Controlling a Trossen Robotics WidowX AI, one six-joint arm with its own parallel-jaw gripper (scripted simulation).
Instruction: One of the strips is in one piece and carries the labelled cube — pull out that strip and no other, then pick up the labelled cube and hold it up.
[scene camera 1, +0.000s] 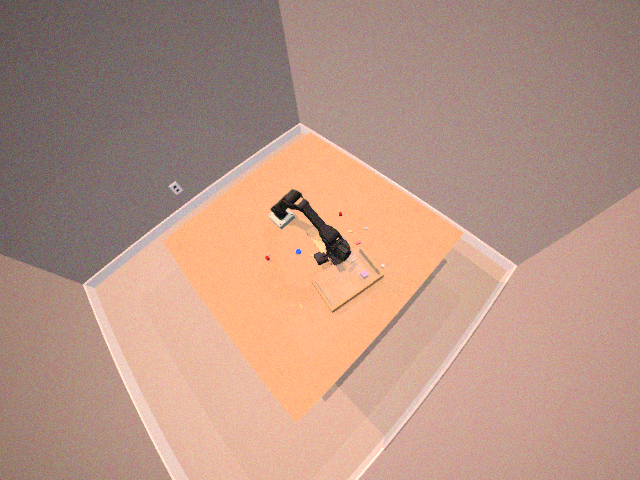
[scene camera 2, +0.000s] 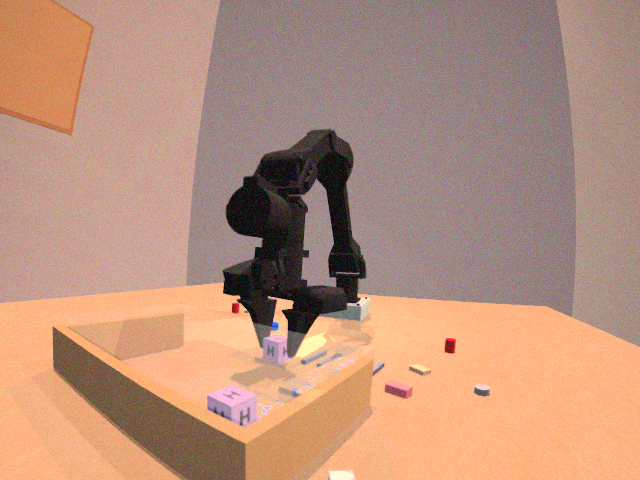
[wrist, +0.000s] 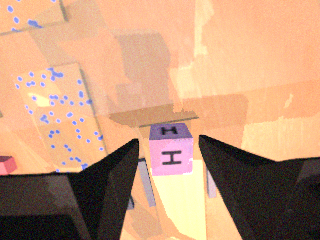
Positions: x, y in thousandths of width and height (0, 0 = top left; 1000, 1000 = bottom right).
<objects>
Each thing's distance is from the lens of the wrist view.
gripper (wrist: 527, 590): 0.11 m
lilac cube marked h (wrist: 536, 606): 0.09 m
</objects>
